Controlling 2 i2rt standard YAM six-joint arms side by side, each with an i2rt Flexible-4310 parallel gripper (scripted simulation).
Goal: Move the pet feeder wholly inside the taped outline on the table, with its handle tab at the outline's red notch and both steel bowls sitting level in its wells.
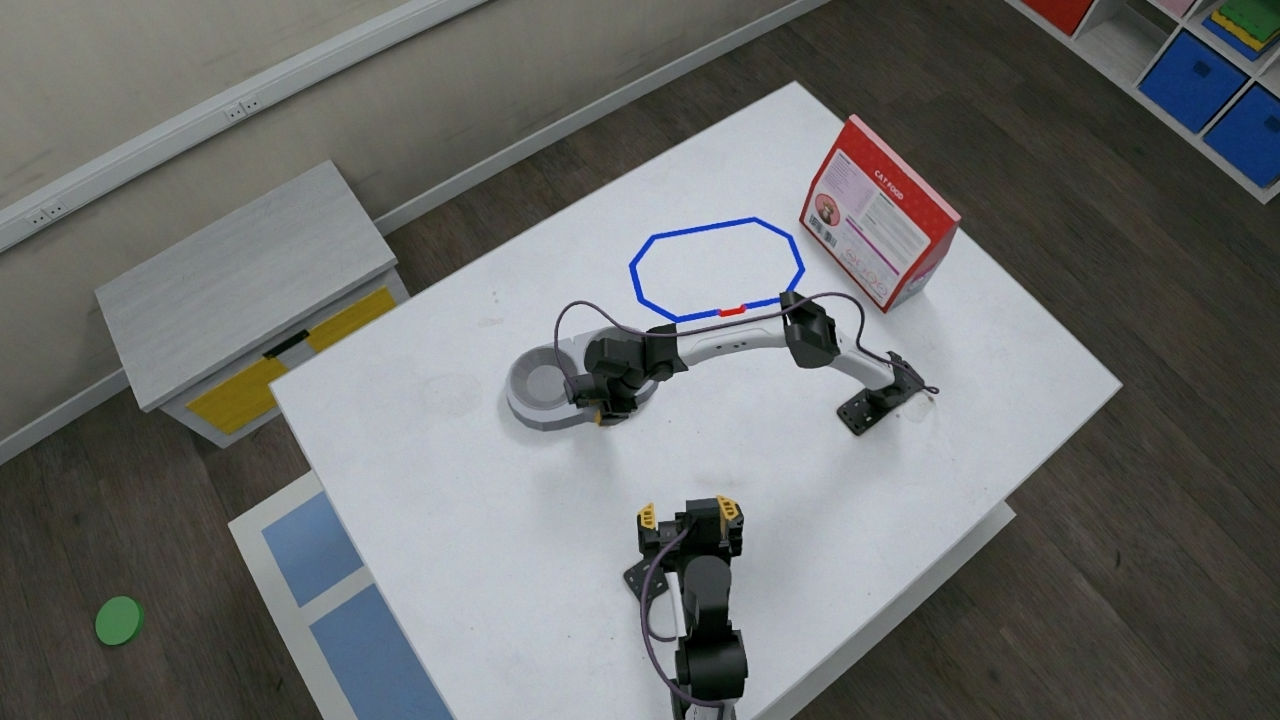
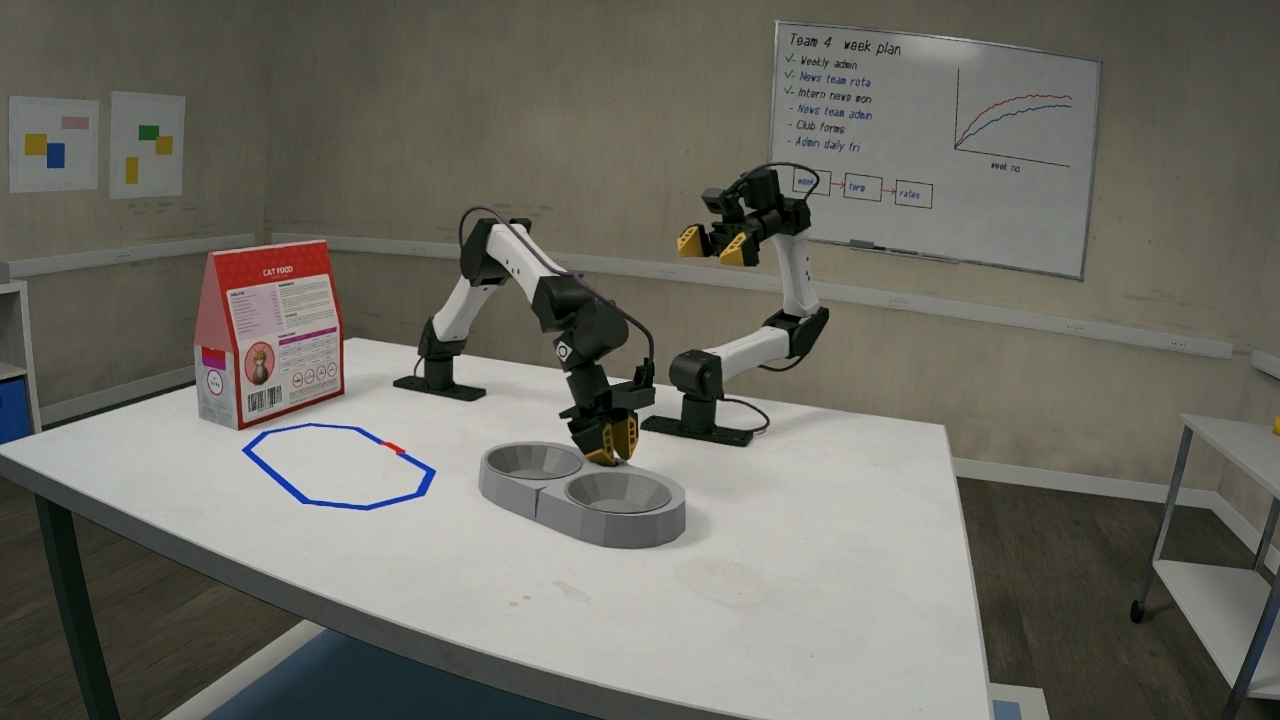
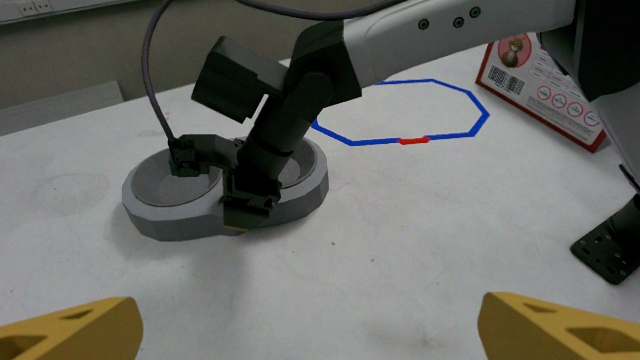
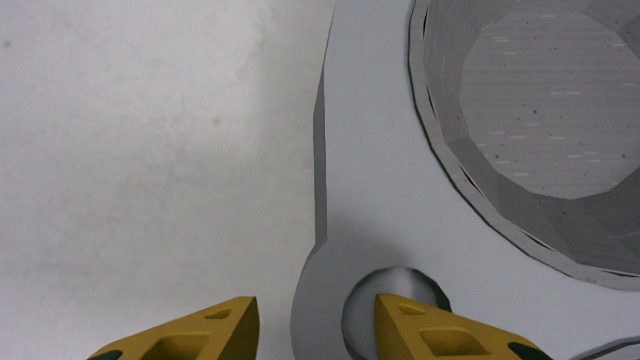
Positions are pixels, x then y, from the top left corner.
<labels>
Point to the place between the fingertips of the right gripper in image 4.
At 316,309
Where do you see a blue taped outline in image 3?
476,127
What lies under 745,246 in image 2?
The left gripper.
</labels>
